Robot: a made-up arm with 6 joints. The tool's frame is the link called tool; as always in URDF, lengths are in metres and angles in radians. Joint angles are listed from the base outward.
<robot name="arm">
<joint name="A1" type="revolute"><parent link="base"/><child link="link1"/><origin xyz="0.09 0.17 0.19"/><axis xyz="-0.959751 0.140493 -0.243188"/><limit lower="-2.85" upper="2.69"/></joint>
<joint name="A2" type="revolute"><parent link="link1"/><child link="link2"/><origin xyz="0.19 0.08 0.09"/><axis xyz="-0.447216 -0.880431 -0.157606"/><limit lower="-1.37" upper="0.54"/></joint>
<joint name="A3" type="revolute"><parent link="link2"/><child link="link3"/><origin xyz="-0.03 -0.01 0.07"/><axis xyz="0 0 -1"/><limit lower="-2.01" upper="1.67"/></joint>
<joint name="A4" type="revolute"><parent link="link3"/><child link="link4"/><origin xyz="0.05 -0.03 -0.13"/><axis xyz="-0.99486 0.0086 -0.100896"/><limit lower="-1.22" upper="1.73"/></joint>
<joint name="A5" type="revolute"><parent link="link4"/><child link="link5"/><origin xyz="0.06 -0.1 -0.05"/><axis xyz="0 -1 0"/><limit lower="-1.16" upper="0.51"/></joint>
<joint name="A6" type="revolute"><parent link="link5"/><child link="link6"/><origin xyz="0.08 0.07 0.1"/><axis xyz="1 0 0"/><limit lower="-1.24" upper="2.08"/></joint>
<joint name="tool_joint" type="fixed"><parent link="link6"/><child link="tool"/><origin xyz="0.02 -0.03 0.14"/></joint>
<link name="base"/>
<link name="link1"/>
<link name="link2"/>
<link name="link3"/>
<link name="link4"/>
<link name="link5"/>
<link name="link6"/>
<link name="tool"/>
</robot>
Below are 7 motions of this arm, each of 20 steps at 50 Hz.
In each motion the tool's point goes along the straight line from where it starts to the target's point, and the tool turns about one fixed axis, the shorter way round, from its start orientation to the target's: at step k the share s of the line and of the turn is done. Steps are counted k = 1, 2, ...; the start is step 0. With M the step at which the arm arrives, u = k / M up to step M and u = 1 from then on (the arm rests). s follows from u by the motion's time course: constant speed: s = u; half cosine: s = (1 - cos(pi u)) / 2; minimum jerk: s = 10 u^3 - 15 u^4 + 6 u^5.
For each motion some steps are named. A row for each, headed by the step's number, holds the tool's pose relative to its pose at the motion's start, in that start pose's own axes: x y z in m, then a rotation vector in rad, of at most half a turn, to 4 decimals.
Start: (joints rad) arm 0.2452 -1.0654 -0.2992 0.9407 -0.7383 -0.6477
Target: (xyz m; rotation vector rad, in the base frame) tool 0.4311 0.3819 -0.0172 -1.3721 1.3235 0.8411
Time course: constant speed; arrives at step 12
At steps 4, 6, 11, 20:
4: 0.0109 0.0021 -0.0037 -0.0310 0.0372 -0.0136
6: 0.0164 0.0031 -0.0055 -0.0465 0.0558 -0.0205
11: 0.0301 0.0056 -0.0101 -0.0852 0.1023 -0.0375
20: 0.0328 0.0062 -0.0110 -0.0929 0.1116 -0.0409

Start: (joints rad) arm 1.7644 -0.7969 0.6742 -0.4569 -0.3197 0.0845
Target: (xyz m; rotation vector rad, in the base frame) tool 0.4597 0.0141 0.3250 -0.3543 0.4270 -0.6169
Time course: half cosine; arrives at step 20
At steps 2, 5, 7, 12, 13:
2: 0.0000 0.0043 -0.0001 0.0033 0.0016 0.0246
5: 0.0001 0.0257 -0.0008 0.0198 0.0093 0.1470
7: 0.0002 0.0479 -0.0016 0.0369 0.0173 0.2741
12: 0.0004 0.1148 -0.0037 0.0886 0.0415 0.6570
13: 0.0005 0.1275 -0.0041 0.0984 0.0461 0.7298

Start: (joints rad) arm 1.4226 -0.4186 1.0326 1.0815 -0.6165 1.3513
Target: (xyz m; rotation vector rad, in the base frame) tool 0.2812 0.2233 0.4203 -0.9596 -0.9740 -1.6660
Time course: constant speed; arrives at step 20
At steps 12, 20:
12: -0.0206 -0.0161 0.0075 0.1803 -0.1023 0.0612
20: -0.0343 -0.0268 0.0125 0.3006 -0.1706 0.1020

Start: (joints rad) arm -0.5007 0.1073 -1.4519 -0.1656 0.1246 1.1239
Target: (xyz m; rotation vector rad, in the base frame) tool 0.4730 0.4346 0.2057 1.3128 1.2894 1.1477
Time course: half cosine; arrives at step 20
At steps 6, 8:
6: -0.0136 -0.0449 -0.0136 0.1092 0.0136 -0.1170
8: -0.0228 -0.0753 -0.0227 0.1830 0.0228 -0.1961

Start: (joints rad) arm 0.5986 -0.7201 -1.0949 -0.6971 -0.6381 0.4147
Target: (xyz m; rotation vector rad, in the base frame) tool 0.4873 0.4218 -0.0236 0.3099 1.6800 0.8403
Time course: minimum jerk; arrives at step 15
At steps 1, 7, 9, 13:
1: 0.0000 0.0001 0.0000 -0.0013 0.0003 -0.0008
7: 0.0046 0.0186 0.0065 -0.2190 0.0472 -0.1371
9: 0.0072 0.0290 0.0101 -0.3415 0.0736 -0.2138
13: 0.0103 0.0417 0.0145 -0.4907 0.1057 -0.3072

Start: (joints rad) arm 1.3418 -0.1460 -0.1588 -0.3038 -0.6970 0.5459
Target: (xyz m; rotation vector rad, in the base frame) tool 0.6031 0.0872 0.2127 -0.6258 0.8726 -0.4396
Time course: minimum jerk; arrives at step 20
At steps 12, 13, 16, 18, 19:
12: -0.0289 0.0738 0.0141 -0.3076 -0.0744 0.1181
13: -0.0324 0.0827 0.0158 -0.3447 -0.0833 0.1324
16: -0.0399 0.1019 0.0195 -0.4246 -0.1026 0.1630
18: -0.0419 0.1072 0.0205 -0.4469 -0.1080 0.1716
19: -0.0423 0.1080 0.0207 -0.4502 -0.1088 0.1729

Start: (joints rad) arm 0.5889 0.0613 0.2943 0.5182 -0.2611 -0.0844
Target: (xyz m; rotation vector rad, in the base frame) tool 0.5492 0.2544 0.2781 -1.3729 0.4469 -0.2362
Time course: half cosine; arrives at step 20
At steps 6, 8, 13, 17, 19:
6: -0.0022 0.0195 0.0043 -0.0643 -0.0284 0.0626
8: -0.0037 0.0327 0.0072 -0.1078 -0.0477 0.1049
13: -0.0079 0.0687 0.0152 -0.2268 -0.1003 0.2207
17: -0.0102 0.0894 0.0197 -0.2950 -0.1304 0.2870
19: -0.0107 0.0940 0.0207 -0.3101 -0.1371 0.3017

